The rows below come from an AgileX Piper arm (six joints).
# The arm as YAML. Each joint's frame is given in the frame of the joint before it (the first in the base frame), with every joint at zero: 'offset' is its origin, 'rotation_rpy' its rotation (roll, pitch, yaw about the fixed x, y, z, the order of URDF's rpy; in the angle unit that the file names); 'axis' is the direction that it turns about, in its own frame. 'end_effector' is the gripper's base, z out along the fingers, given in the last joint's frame.
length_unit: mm
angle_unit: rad
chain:
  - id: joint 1
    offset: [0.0, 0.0, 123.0]
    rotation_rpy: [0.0, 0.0, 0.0]
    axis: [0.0, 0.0, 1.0]
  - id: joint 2
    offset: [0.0, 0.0, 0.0]
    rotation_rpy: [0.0, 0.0, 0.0]
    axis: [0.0, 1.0, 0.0]
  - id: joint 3
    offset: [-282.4, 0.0, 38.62]
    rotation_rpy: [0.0, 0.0, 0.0]
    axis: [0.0, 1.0, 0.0]
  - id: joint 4
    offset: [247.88, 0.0, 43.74]
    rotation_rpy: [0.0, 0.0, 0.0]
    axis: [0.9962, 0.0, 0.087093]
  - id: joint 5
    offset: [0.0, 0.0, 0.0]
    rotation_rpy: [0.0, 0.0, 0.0]
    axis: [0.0, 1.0, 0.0]
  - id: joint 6
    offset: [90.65, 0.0, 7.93]
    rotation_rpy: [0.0, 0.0, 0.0]
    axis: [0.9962, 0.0, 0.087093]
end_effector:
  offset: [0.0, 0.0, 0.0]
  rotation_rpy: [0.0, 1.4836, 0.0]
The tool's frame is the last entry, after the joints.
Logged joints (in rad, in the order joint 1, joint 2, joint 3, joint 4, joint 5, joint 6), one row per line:
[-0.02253, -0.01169, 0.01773, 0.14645, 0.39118, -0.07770]
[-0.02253, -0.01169, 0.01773, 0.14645, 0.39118, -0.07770]
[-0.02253, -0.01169, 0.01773, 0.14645, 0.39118, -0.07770]
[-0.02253, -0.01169, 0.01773, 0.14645, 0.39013, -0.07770]
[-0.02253, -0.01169, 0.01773, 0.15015, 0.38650, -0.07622]
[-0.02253, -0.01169, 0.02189, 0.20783, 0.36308, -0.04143]
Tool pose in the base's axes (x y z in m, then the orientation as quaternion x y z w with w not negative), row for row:
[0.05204, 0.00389, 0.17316, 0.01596, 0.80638, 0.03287, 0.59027]
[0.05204, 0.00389, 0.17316, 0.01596, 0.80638, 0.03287, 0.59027]
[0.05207, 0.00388, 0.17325, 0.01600, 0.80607, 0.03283, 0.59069]
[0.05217, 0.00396, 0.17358, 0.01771, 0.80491, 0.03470, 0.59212]
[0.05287, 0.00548, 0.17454, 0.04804, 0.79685, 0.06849, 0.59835]
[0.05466, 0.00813, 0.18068, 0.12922, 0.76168, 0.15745, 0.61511]
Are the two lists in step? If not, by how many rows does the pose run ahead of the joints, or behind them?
The pose runs 1 row ahead of the joints: the pose in row i belongs to the joints in row i + 1.
